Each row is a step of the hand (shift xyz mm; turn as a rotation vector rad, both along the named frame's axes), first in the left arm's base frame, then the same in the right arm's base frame.
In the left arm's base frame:
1: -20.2 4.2 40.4 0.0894 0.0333 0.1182
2: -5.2 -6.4 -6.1 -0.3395 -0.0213 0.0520
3: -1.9 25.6 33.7 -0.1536 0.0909 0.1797
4: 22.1 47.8 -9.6 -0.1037 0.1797 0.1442
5: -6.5 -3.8 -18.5 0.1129 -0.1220 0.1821
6: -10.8 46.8 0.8 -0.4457 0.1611 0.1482
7: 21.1 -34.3 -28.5 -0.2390 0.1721 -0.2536
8: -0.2 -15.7 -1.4 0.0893 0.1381 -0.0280
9: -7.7 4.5 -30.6 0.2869 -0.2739 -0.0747
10: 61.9 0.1 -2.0 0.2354 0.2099 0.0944
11: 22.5 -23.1 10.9 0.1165 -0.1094 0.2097
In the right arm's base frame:
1: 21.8 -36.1 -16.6 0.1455 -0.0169 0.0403
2: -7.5 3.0 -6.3 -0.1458 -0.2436 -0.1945
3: 25.1 -32.0 11.8 0.0564 -0.2429 -0.0442
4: 1.3 -6.2 53.2 0.0491 -0.2396 0.0634
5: -18.7 6.9 -1.5 0.2217 0.0511 -0.0951
6: -8.5 -33.1 33.8 -0.1378 -0.4623 -0.1176
7: -9.5 47.1 -11.2 -0.3546 -0.1275 0.0950
8: -0.2 9.1 -12.9 0.0178 -0.0006 0.1659
9: -29.9 7.7 8.0 0.1171 0.3795 -0.0722
10: 33.0 42.7 30.4 0.1959 -0.0022 0.2646
11: 23.1 22.2 -11.4 0.2456 0.0329 -0.0899

